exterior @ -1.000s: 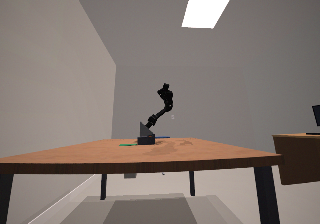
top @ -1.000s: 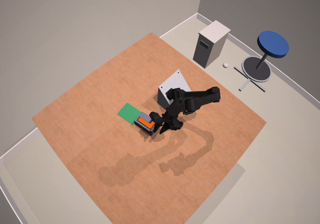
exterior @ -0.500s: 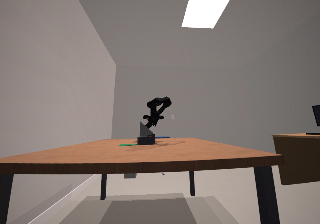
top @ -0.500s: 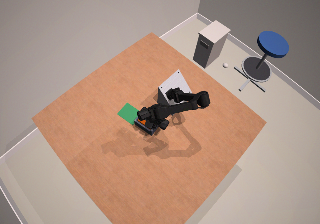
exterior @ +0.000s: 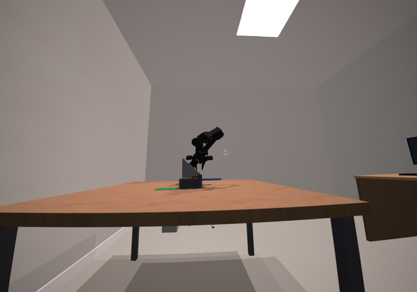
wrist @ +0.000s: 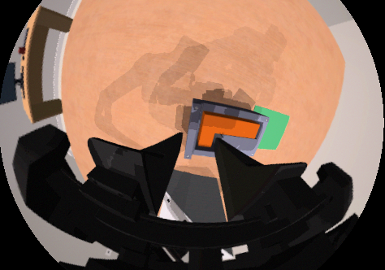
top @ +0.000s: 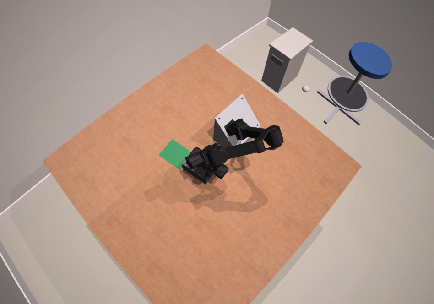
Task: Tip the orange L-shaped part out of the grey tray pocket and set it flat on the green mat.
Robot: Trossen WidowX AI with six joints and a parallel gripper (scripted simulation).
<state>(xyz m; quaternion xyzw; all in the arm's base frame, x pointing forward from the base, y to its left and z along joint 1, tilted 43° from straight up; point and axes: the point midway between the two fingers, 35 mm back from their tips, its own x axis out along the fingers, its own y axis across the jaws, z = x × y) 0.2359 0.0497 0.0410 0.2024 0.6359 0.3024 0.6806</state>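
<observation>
Now: the orange L-shaped part 1 cm behind my gripper tip, 5 cm to the right of it and 7 cm below it. From my gripper tip the other things lie so: green mat: 2 cm ahead, 22 cm to the right, 13 cm below.
</observation>
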